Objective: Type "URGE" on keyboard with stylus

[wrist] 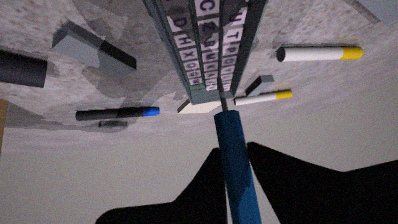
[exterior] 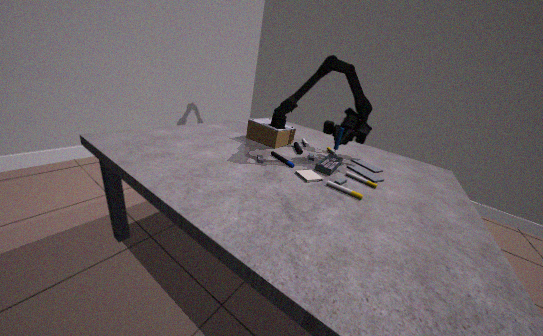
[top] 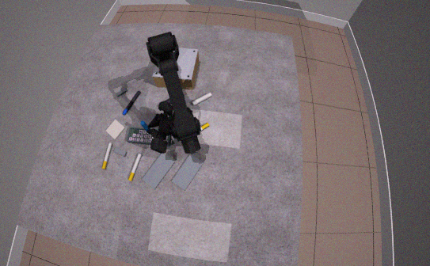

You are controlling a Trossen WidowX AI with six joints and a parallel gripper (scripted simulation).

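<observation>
My gripper tip is now 13 cm to the left of the grey block, 11 cm short of it and 10 cm above it. From my gripper tip the other things lie so: pale pad: 20 cm to the right, 10 cm below, 1 cm ahead; blue stylus: 1 cm below.
</observation>
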